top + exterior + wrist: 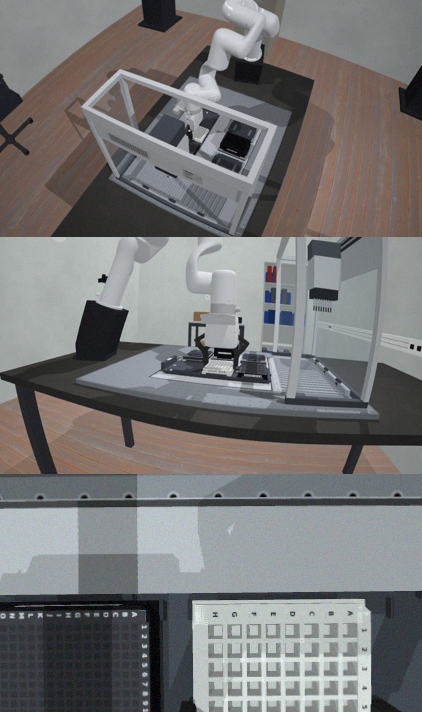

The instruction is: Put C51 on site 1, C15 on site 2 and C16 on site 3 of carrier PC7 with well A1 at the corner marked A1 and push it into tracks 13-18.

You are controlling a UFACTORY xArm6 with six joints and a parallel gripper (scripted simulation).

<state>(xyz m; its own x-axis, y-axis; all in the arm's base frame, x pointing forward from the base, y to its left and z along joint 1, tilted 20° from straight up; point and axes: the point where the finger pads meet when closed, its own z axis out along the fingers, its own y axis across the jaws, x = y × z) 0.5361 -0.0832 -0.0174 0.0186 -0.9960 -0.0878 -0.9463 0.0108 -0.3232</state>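
Right now the white 96-well plate C15 is 1 cm below my hand. Round my hand: apron (9 cm to the left, 3 cm below, 1 cm behind); then dark carrier PC7 (1 cm below, 1 cm behind); then nest S3 (22 cm to the left, 10 cm ahead, 2 cm below).
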